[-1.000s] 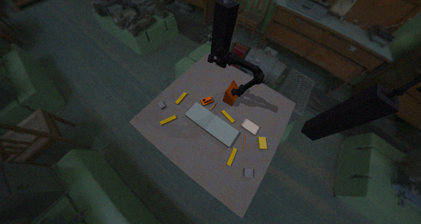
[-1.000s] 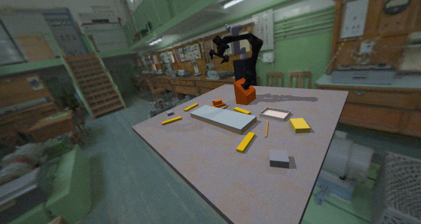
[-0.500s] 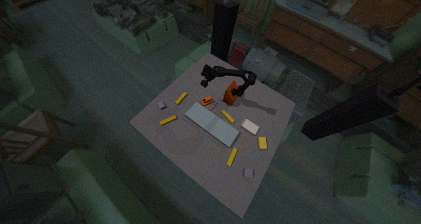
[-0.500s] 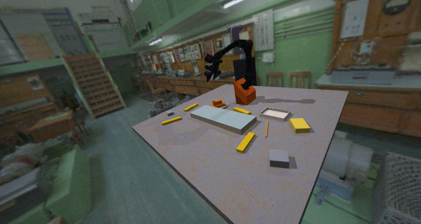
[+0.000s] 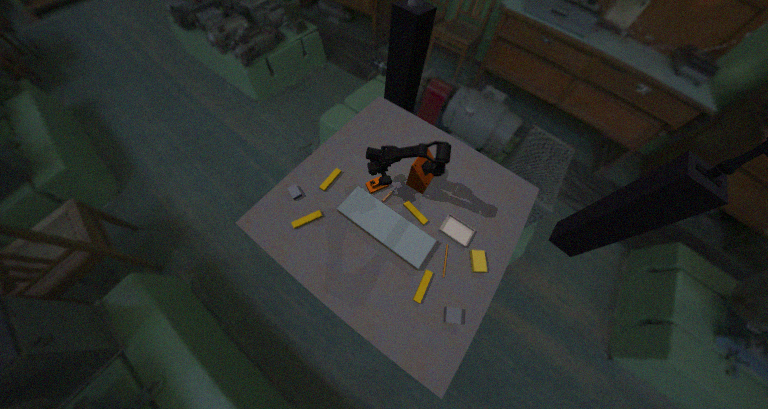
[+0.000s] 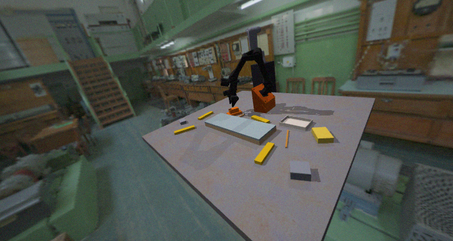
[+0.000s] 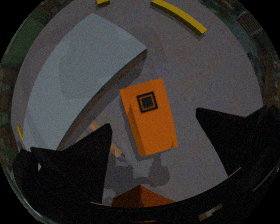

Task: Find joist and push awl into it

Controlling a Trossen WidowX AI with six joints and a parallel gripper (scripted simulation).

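The stud finder lies 4 cm below my gripper tip. From my gripper tip the other things lie so: thin orange stick: 7 cm ahead, 56 cm to the left, 8 cm below; awl: 3 cm behind, 10 cm to the left, 8 cm below; tray: 11 cm behind, 51 cm to the left, 7 cm below.
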